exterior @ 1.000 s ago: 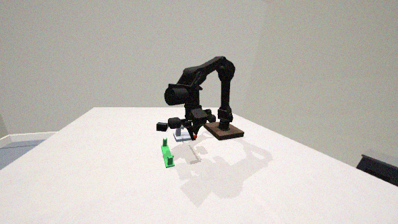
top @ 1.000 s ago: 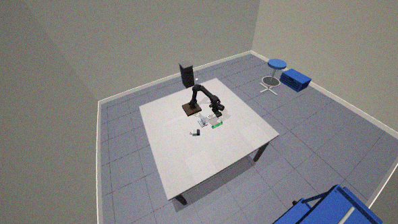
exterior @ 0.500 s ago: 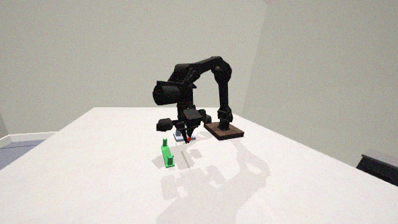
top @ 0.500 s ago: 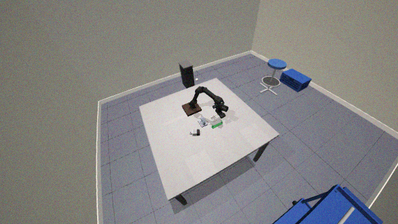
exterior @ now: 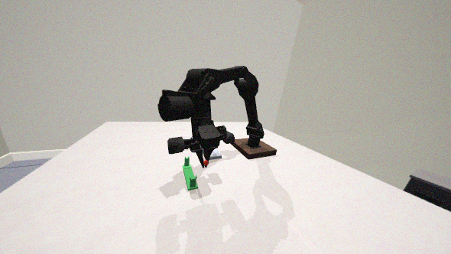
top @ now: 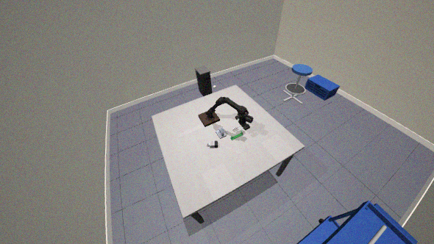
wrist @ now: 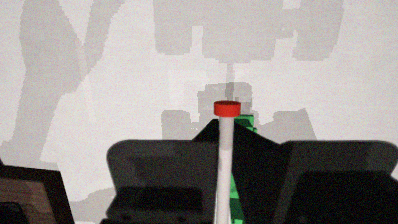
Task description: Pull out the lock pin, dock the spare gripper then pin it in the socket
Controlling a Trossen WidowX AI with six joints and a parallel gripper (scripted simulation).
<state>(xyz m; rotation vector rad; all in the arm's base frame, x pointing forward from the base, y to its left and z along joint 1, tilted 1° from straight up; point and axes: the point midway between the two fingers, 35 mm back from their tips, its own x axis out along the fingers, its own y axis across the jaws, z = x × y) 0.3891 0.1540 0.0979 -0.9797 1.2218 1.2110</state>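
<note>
Right now my gripper tip is 2 cm short of the green pin rest, 9 cm to the left of it and 7 cm above it. Round my gripper tip: spare gripper (5 cm behind, 36 cm to the right, 7 cm below); socket (11 cm behind, 20 cm to the right, 4 cm below).
</note>
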